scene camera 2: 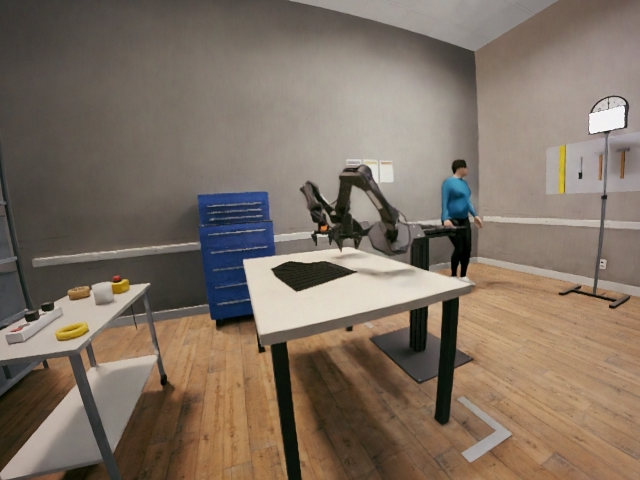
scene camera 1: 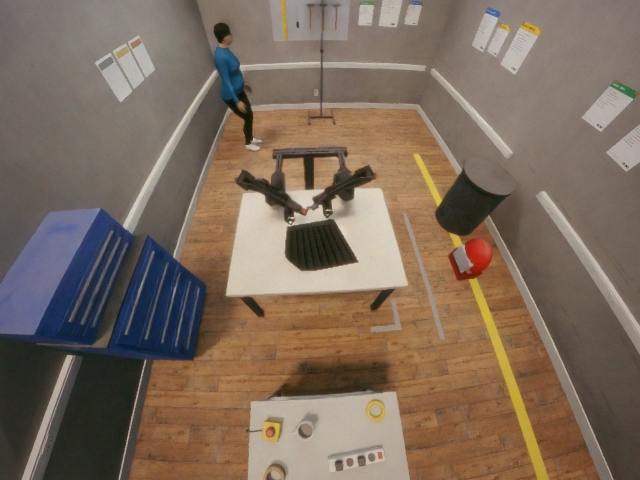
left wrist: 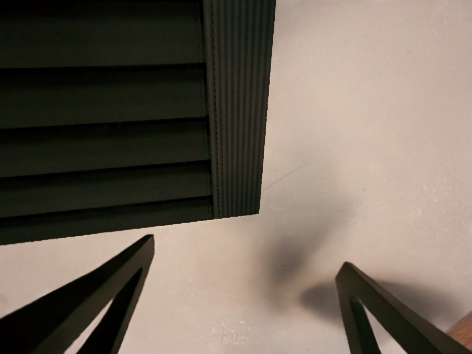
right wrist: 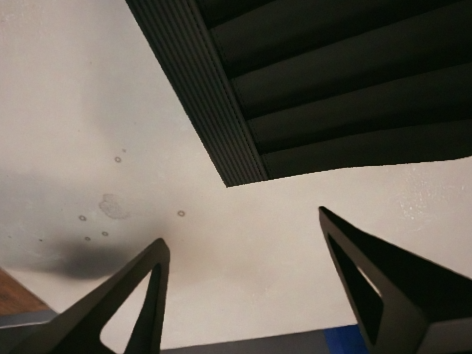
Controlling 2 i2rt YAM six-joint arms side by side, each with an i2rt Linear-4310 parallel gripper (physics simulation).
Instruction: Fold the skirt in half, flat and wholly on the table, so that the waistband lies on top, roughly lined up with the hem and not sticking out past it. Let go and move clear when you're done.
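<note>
The black pleated skirt (scene camera 1: 319,245) (scene camera 2: 310,274) (left wrist: 100,97) (right wrist: 360,90) lies spread on the white table (scene camera 1: 258,268) (scene camera 2: 361,304). Its ribbed waistband (left wrist: 240,115) (right wrist: 200,95) is along the side nearest the arm bases; the wider hem is opposite, with an angled lower-left corner in scene camera 1. My left gripper (scene camera 1: 327,212) (scene camera 2: 348,244) (left wrist: 248,256) is open and empty, above the table just outside the waistband's right corner. My right gripper (scene camera 1: 290,220) (scene camera 2: 322,239) (right wrist: 238,230) is open and empty, above the table near its left corner. Neither touches the skirt.
The two forearms angle inward, their ends close together. A blue tool cabinet (scene camera 1: 160,299) (scene camera 2: 237,268) stands left of the table in scene camera 1. A second table (scene camera 1: 330,428) with tape, a mug and a power strip stands apart at the bottom. A person (scene camera 1: 230,77) (scene camera 2: 458,201) stands behind.
</note>
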